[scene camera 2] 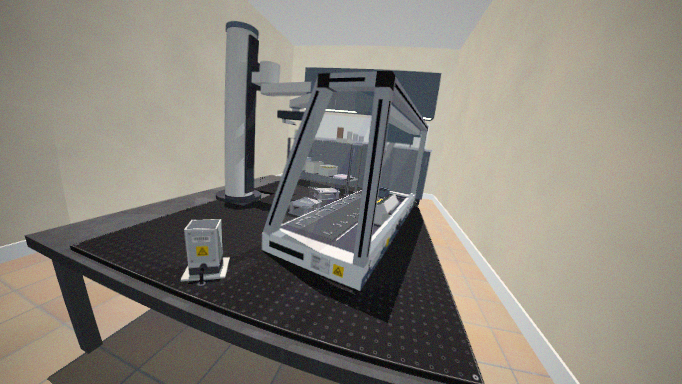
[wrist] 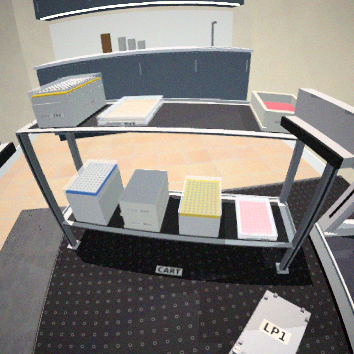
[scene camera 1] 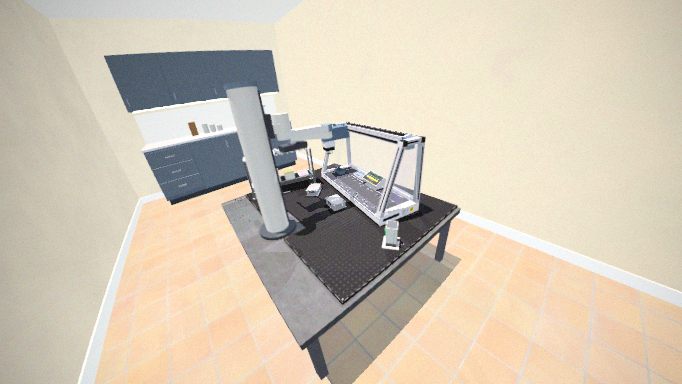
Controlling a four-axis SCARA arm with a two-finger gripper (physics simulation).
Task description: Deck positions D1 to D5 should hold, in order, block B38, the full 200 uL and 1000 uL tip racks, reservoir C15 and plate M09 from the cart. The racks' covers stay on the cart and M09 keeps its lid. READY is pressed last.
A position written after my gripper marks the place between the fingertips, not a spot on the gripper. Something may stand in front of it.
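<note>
My gripper (wrist: 146,111) carries nothing at the moment. I can see a reservoir C15 (wrist: 267,107), and the reservoir C15 rests on a cart shelf (wrist: 288,227).
</note>
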